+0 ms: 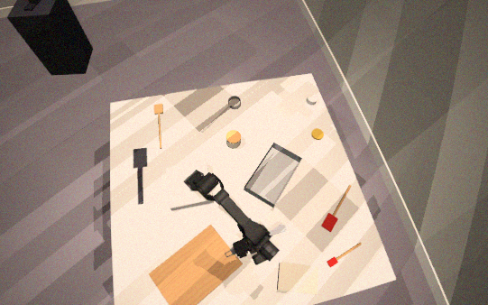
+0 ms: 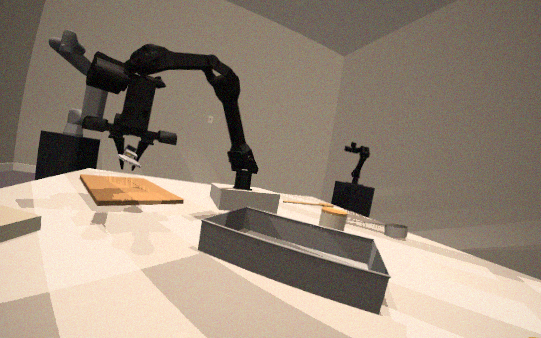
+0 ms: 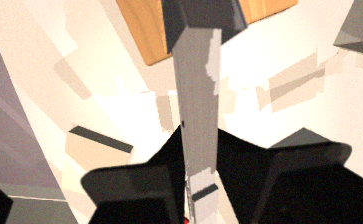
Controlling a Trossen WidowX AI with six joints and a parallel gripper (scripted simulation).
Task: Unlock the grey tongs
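Right now the wooden board is 250 mm behind my gripper tip, 100 mm below it and 90 mm to the right of it. Also, from my gripper tip: roasting tin: 360 mm to the left, 150 mm ahead, 80 mm below; black spatula: 560 mm behind, 410 mm to the left, 100 mm below; pale board: 210 mm ahead, 160 mm to the right, 90 mm below.
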